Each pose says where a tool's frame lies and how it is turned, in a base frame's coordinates. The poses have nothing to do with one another.
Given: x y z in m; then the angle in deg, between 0 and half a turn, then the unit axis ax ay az.
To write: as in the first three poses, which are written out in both.
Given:
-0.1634 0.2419 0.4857 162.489 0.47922 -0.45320 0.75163
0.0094 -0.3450 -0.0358 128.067 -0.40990 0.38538 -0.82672
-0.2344 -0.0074 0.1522 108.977 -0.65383 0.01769 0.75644
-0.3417 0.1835 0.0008 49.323 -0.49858 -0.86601 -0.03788
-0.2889 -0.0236 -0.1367 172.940 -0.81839 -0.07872 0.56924
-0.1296 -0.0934 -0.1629 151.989 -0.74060 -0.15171 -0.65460
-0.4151 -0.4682 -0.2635 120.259 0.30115 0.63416 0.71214
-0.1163 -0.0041 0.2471 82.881 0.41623 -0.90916 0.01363
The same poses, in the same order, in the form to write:
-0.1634 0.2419 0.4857 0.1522 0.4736 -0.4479 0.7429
0.0094 -0.3450 -0.0358 0.4378 -0.3685 0.3465 -0.7433
-0.2344 -0.0074 0.1522 0.5809 -0.5322 0.0144 0.6157
-0.3417 0.1835 0.0008 0.9088 -0.2080 -0.3614 -0.0158
-0.2889 -0.0236 -0.1367 0.0616 -0.8168 -0.0786 0.5682
-0.1296 -0.0934 -0.1629 0.2420 -0.7186 -0.1472 -0.6351
-0.4151 -0.4682 -0.2635 0.4980 0.2611 0.5499 0.6175
-0.1163 -0.0041 0.2471 0.7496 0.2755 -0.6017 0.0090

